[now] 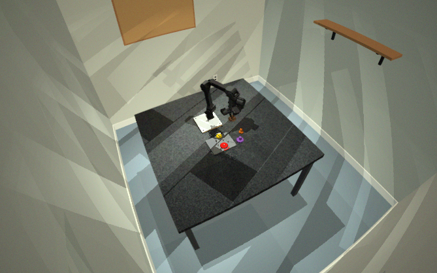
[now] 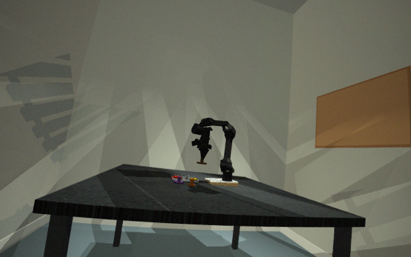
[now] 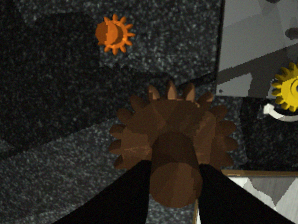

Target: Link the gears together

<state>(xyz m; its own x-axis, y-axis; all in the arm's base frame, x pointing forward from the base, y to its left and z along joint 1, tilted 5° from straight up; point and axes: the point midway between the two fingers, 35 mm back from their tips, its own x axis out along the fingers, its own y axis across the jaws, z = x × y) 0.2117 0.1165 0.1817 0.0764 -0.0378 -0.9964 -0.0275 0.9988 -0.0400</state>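
Right now my gripper tip is 15 cm above the yellow gear, 14 cm to the left of it and 2 cm short of it. Round my gripper tip: brown gear (1 cm below); orange gear (15 cm below, 6 cm to the left, 6 cm ahead); purple gear (15 cm below, 13 cm ahead, 1 cm to the left).
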